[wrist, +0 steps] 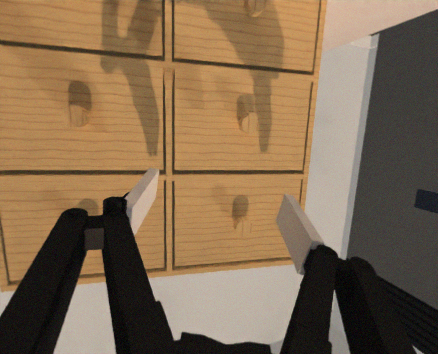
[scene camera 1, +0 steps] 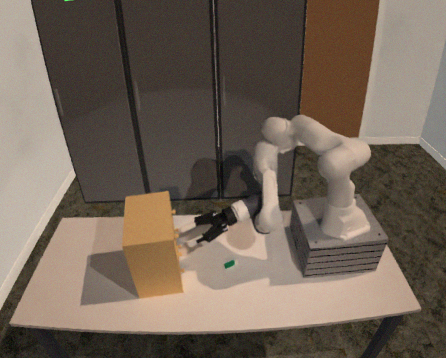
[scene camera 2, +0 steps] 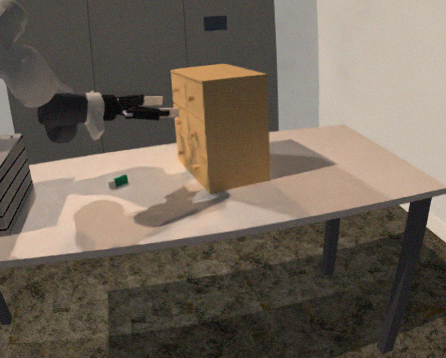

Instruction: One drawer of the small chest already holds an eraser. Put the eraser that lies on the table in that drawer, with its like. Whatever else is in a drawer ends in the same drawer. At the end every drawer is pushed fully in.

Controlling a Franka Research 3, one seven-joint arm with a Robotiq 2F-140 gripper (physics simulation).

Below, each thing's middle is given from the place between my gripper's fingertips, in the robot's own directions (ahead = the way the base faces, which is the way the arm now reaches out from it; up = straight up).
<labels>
Right now my hand is 14 cm short of the wooden chest [scene camera 2: 235, 100], 6 cm above it and 4 cm to the left of it.
</labels>
